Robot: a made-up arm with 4 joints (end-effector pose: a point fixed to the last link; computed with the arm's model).
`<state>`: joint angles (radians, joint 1 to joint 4).
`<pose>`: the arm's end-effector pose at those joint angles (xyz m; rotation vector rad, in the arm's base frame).
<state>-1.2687 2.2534 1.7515 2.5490</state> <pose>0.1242 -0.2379 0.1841 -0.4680 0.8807 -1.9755</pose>
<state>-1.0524 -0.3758 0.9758 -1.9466</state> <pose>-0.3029 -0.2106 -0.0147 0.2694 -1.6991 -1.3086</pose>
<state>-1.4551 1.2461 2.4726 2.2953</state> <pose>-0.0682 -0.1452 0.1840 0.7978 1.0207 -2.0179</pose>
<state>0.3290 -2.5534 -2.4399 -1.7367</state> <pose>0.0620 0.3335 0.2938 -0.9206 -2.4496 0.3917</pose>
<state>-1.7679 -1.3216 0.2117 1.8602</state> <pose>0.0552 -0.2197 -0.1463 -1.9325 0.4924 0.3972</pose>
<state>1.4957 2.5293 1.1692 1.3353</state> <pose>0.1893 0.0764 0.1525 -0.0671 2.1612 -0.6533</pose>
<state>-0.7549 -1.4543 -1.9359 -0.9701</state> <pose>-0.2103 0.1957 -0.0996 0.2990 1.4854 -2.1377</pose>
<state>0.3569 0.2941 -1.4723 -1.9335</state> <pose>-0.1742 -0.1465 0.1757 -1.1643 0.8971 -1.1117</pose>
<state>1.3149 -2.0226 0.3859 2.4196</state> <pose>0.2475 0.2701 0.4875 0.9824 -0.0555 0.4713</pose>
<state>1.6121 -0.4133 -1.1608 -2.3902</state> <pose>-0.3121 -0.0572 0.3262 -0.5384 2.0070 -0.8819</pose>
